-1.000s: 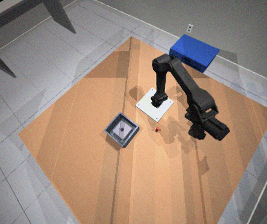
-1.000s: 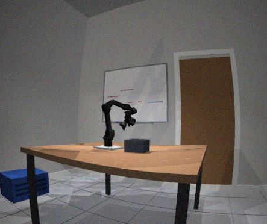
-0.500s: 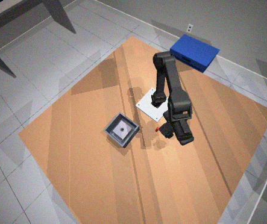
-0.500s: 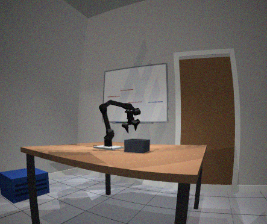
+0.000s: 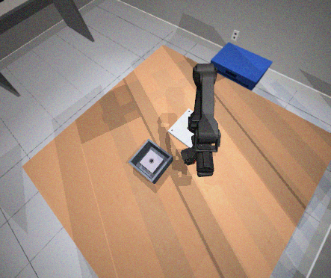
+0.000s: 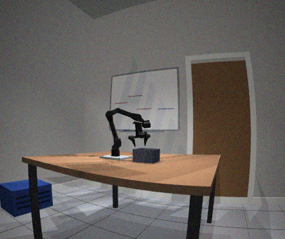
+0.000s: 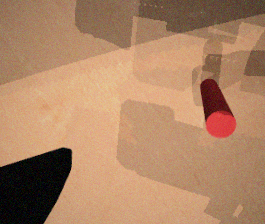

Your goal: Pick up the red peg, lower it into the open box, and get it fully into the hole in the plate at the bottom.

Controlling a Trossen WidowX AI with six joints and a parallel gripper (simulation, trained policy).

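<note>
Right now my gripper tip is 60 mm above the red peg and 20 mm to the left of it. Also, from my gripper tip: grey box 190 mm to the right, 150 mm ahead, 80 mm below; pale plate 190 mm to the right, 150 mm ahead, 60 mm below.
</note>
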